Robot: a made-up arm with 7 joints.
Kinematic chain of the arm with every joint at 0, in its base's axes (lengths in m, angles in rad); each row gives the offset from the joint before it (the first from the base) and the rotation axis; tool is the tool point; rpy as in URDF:
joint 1: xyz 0 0 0.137 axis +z
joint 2: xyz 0 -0.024 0.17 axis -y
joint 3: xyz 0 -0.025 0.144 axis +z
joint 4: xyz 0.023 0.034 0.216 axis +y
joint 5: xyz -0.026 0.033 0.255 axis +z
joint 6: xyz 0 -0.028 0.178 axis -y
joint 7: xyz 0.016 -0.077 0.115 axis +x
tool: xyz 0 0 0 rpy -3.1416 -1.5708 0
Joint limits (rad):
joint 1: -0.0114..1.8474
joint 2: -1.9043..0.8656
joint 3: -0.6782..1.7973
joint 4: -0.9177..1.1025
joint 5: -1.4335..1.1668
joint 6: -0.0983..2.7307
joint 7: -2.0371..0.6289
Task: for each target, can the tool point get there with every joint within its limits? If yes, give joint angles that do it. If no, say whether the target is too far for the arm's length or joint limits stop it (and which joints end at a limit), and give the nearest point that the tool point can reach.
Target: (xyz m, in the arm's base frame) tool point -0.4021 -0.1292 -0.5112
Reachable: no: joint limits stop it (at a limit: joint 1, joint 2, joint 4, joint 5, joint 6) | nearest point -0.3223 0.2731 -0.3116 | short by 0.456 m
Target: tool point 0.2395 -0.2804 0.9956
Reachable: yes | joints 0.9267 0.2033 1.4876 -0.6987 0.7366 1.4388 -0.4974
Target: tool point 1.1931 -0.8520 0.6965
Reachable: no: too far | nearest point 0.7400 -0.4140 0.5482 | short by 0.647 m
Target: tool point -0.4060 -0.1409 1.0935
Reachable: yes | joints 0.2212 0.5476 1.5375 0.1115 0.1134 0.7483 -1.6193
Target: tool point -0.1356 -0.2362 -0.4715
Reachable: no: joint limits stop it (at a limit: joint 1, joint 2, joint 4, joint 5, joint 6) | nearest point 0.3277 -0.1820 -0.3721 | short by 0.477 m
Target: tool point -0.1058 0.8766 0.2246
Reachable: yes | joints 1.5836 -1.6875 1.1308 0.5017 -0.9448 1.0457 -0.6472
